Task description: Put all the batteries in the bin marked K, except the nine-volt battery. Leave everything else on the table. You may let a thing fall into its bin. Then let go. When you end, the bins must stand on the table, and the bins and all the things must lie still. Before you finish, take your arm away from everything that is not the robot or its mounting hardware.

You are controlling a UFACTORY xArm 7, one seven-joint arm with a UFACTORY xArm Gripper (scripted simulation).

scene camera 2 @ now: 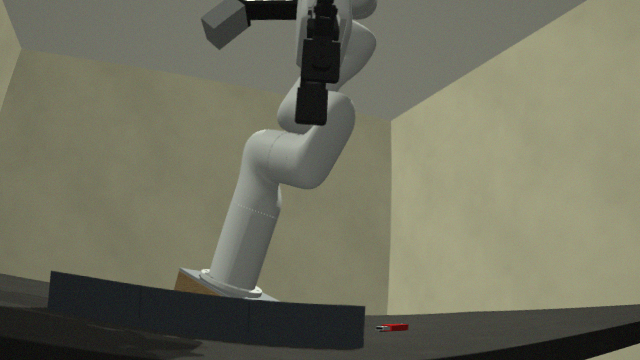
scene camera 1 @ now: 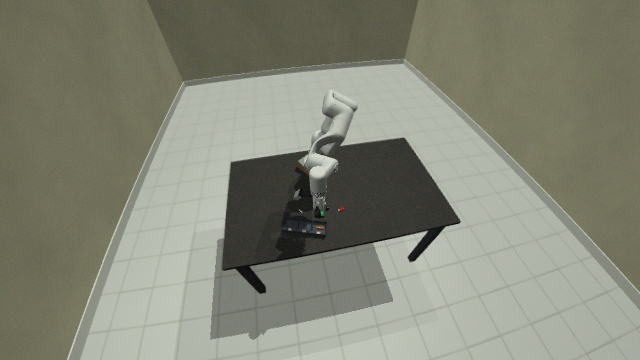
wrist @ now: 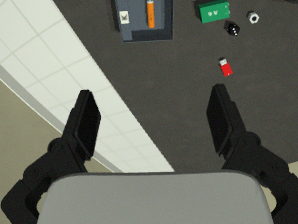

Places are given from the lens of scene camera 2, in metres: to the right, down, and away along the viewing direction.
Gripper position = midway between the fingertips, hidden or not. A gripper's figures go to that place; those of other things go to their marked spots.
my gripper [scene camera 2: 314, 104]: -0.01, -0.07, 0.40
dark bin [scene camera 2: 226, 318]: -0.07, 0.10, 0.29
